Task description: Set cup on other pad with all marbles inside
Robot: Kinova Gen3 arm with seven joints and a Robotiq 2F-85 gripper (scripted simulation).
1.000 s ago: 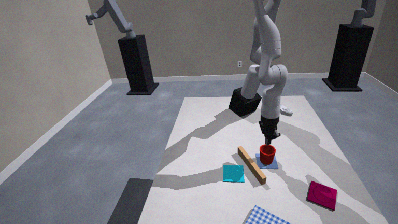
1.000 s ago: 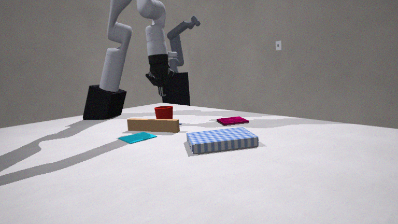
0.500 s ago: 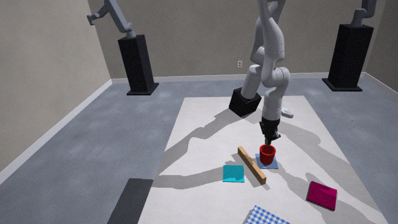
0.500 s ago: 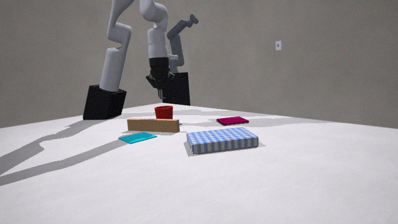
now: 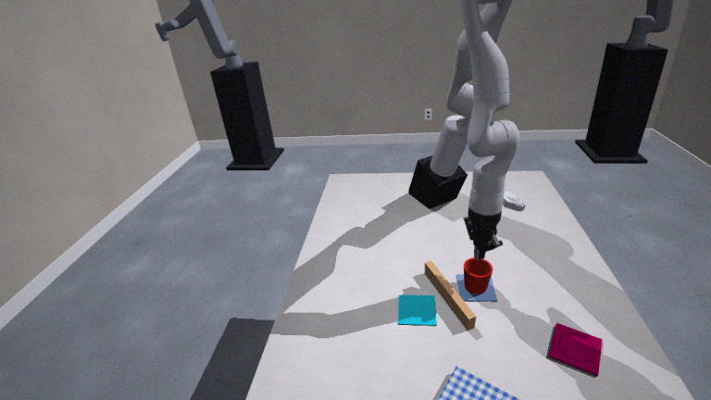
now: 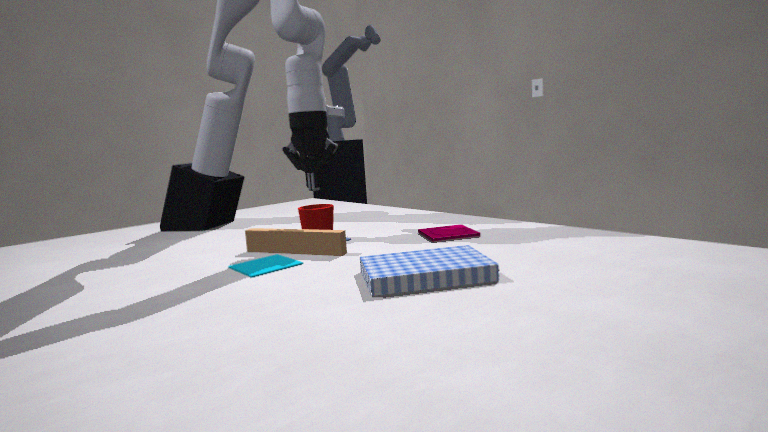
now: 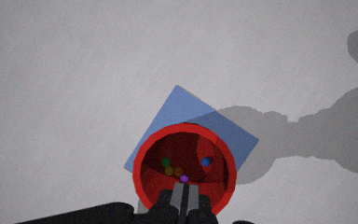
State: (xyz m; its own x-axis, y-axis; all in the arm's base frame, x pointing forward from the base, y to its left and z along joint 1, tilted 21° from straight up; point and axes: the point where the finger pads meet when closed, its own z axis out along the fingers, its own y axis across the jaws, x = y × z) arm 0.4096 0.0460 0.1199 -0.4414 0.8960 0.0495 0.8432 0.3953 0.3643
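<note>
The red cup lies 10 cm below my hand. Round my hand: magenta flat box 18 cm ahead, 20 cm to the left, 12 cm below; then wooden rail 4 cm ahead, 8 cm to the right, 12 cm below; then cyan pad 8 cm ahead, 16 cm to the right, 14 cm below.
</note>
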